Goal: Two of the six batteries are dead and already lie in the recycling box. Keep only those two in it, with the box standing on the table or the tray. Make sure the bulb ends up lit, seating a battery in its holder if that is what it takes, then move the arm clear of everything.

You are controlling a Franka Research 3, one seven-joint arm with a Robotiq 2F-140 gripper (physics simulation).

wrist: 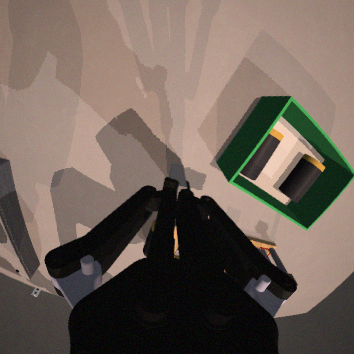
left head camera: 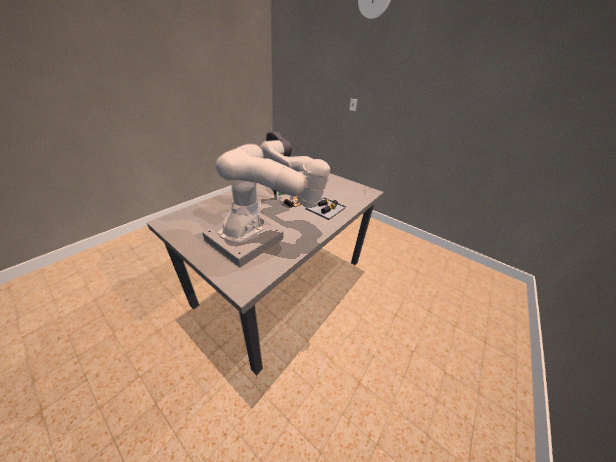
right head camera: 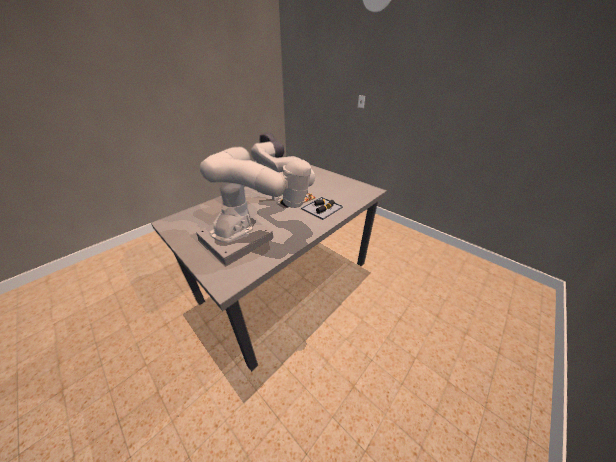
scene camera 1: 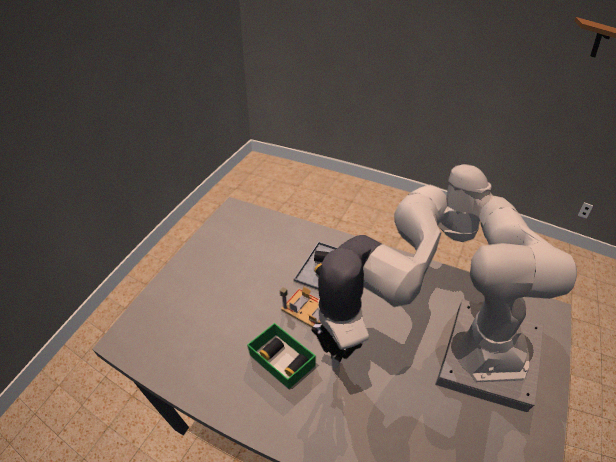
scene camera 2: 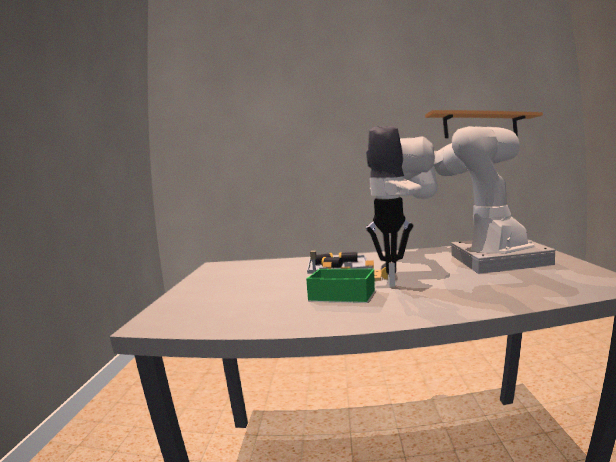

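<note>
My gripper [scene camera 1: 336, 361] [scene camera 2: 392, 276] [wrist: 174, 172] is shut with nothing between its fingers; it points down low over the table, just right of the green recycling box [scene camera 1: 267, 364] [scene camera 2: 340, 286] [wrist: 245, 137]. The box stands upright on the table and holds two black batteries with yellow ends [scene camera 1: 272, 347] [wrist: 302, 179]. The battery holder [scene camera 1: 300, 318] [wrist: 261, 244] is partly hidden by the arm and fingers; its visible bay is empty. A loose black battery [left head camera: 289, 203] lies by the holder's near end. A small post [scene camera 1: 283, 296] [scene camera 2: 313, 260] on the holder, perhaps the bulb, shows no glow.
A shallow tray [left head camera: 328, 217] [right head camera: 322, 217] [scene camera 1: 306, 284] with three batteries [left head camera: 326, 209] [right head camera: 320, 209] lies beyond the holder, partly under the arm in scene camera 1. The robot's base plate [scene camera 1: 485, 395] [scene camera 2: 515, 262] stands on the same table [scene camera 1: 200, 280] [scene camera 2: 225, 310].
</note>
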